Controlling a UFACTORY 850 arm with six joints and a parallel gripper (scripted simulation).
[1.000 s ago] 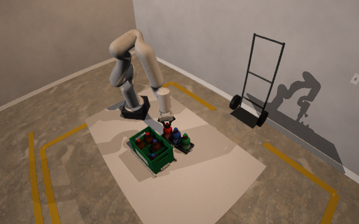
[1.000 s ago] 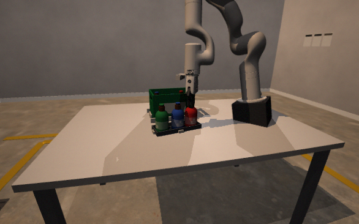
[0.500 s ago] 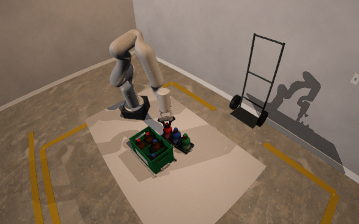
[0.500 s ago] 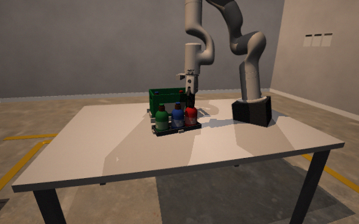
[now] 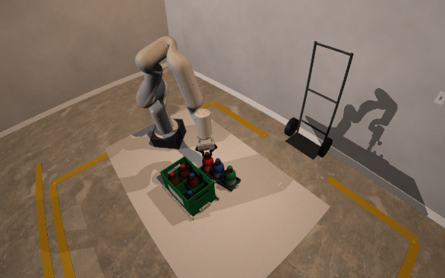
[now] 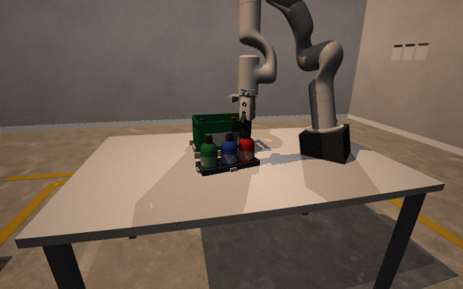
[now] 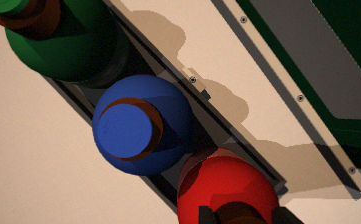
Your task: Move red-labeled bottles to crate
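My hand is 70 mm above the red-labeled bottle. From my hand the other things lie so: green-labeled bottle: 180 mm ahead, 20 mm to the left, 70 mm below; then blue-labeled bottle: 80 mm ahead, 20 mm to the left, 70 mm below; then black tray: 90 mm ahead, 10 mm to the left, 140 mm below.
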